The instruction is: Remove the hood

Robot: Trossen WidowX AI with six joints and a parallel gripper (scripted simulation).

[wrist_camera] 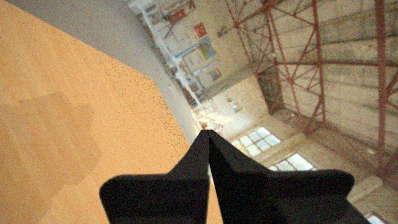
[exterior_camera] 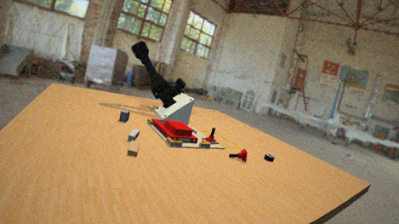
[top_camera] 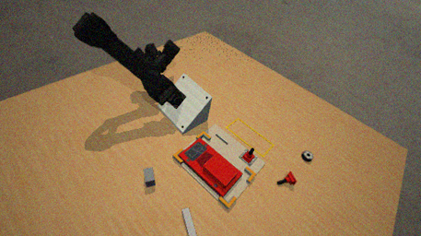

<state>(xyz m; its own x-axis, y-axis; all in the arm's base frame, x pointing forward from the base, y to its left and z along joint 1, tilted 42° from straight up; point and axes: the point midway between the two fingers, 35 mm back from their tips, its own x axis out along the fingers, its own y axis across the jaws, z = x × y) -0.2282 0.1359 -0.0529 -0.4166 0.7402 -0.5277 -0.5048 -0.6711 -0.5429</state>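
Now: gripper tip 57 cm short of the red hood, 24 cm to the left of it and 8 cm above it. Round my gripper tip: pale fixture plate: 55 cm ahead, 20 cm to the right, 10 cm below; black wheel: 74 cm ahead, 11 cm below, 9 cm to the left.
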